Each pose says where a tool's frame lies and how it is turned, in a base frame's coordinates. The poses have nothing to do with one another.
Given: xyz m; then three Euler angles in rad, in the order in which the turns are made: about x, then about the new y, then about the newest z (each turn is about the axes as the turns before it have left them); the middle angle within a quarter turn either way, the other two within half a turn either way.
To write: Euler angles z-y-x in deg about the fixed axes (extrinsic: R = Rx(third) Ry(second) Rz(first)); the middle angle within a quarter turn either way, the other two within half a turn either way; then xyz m. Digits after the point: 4 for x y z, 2 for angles.
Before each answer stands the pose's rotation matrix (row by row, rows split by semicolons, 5 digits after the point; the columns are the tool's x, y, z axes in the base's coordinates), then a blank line. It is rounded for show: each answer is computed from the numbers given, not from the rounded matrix.
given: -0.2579, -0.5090, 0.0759, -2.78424, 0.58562, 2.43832
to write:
-0.63564 -0.53895 0.55272; -0.45840 0.83958 0.29151; -0.62116 -0.06807 -0.78072

139.71, 33.55, -159.53, -0.2579, -0.5090, 0.0759
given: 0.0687, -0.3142, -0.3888, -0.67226, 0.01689, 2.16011
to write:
-0.55571 -0.83120 0.01689; 0.65629 -0.42612 0.62267; -0.51037 0.35711 0.78230

123.77, 0.97, -38.52, 0.0687, -0.3142, -0.3888
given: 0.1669, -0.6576, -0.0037, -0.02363, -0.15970, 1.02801
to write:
0.50995 -0.84538 -0.15902; 0.85797 0.51316 0.02333; 0.06188 -0.14833 0.98700

58.90, -9.15, -1.35, 0.1669, -0.6576, -0.0037
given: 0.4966, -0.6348, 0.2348, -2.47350, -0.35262, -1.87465
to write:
-0.28079 0.89548 -0.34536; 0.68503 0.43902 0.58137; 0.67223 -0.07334 -0.73670

-107.41, -20.20, -141.72, 0.4966, -0.6348, 0.2348
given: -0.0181, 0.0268, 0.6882, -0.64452, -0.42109, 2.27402
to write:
-0.59019 -0.69613 -0.40876; 0.45093 -0.70427 0.54833; -0.66958 0.13930 0.72956

130.29, -24.13, -36.93, -0.0181, 0.0268, 0.6882
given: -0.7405, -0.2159, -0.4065, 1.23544, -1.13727, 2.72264
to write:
-0.38374 -0.17089 -0.90749; 0.91671 0.04796 -0.39667; 0.11131 -0.98412 0.13825

156.00, -65.16, 70.79, -0.7405, -0.2159, -0.4065
